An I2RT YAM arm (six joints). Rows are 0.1 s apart.
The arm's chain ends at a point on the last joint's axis. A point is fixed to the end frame.
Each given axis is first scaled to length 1.
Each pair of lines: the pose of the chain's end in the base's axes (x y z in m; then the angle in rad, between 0 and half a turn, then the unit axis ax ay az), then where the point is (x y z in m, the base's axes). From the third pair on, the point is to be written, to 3 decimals.
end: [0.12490, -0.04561, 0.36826, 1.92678, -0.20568, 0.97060, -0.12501]
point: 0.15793 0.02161 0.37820
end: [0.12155, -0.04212, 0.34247, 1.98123, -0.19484, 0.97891, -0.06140]
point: 0.15297 0.02530 0.35569
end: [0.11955, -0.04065, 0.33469, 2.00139, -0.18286, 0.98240, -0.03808]
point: 0.151 0.026 0.350
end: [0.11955, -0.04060, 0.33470, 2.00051, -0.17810, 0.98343, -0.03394]
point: 0.151 0.026 0.350
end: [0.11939, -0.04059, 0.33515, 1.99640, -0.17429, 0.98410, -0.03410]
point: 0.152 0.026 0.351
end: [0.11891, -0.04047, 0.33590, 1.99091, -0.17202, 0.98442, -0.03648]
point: 0.151 0.026 0.352
